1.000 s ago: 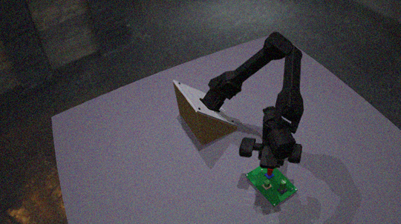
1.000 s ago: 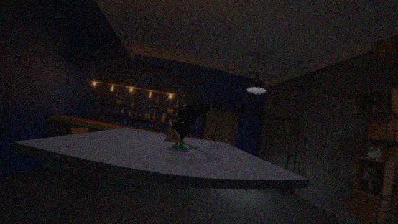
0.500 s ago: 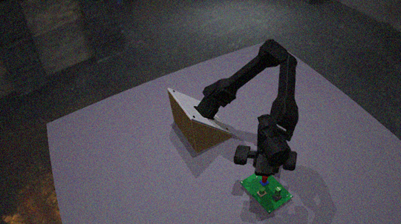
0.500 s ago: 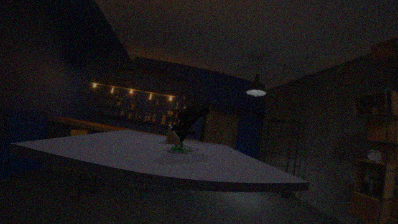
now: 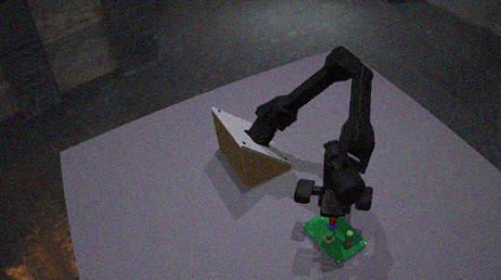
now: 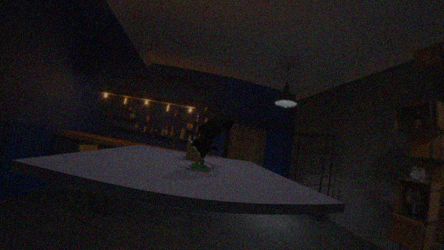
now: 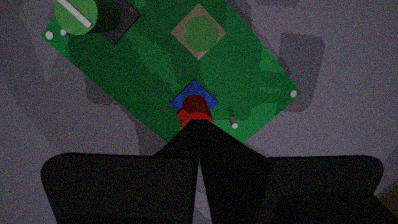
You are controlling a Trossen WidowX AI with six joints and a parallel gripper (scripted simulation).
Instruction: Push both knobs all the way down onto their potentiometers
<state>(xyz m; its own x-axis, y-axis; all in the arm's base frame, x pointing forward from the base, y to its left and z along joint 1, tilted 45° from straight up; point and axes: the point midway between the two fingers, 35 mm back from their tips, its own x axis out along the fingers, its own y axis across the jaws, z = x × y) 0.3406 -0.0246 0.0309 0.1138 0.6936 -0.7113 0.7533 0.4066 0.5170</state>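
The red knob lies 1 cm below my gripper tip. From my gripper tip the other things lie so: green knob (8 cm ahead, 1 cm to the right).
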